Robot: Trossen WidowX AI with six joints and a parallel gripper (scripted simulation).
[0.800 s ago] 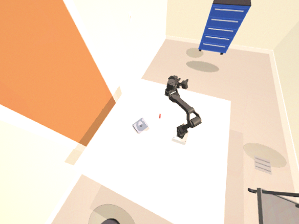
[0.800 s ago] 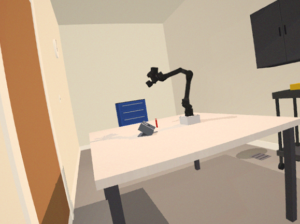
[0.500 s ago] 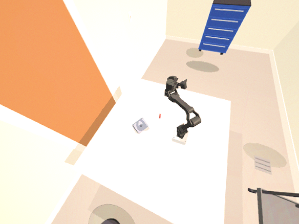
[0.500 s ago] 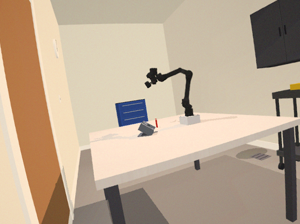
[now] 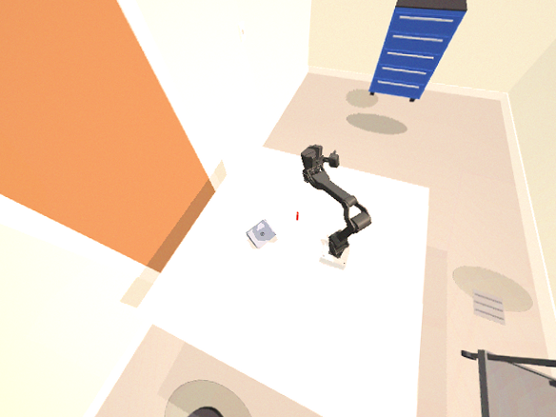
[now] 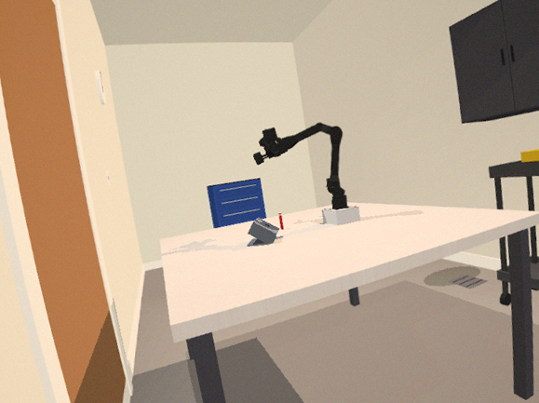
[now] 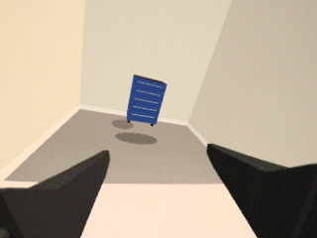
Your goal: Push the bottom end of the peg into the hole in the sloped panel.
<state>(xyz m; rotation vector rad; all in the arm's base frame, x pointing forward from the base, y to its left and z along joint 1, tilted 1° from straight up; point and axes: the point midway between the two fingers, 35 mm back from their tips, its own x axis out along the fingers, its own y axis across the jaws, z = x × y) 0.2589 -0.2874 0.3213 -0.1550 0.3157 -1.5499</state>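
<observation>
The red peg lies 330 mm below my gripper tip, 230 mm to the left of it and 30 mm ahead of it. The rest, counted from my gripper tip: grey sloped panel: 430 mm to the left, 340 mm below, 150 mm ahead.
</observation>
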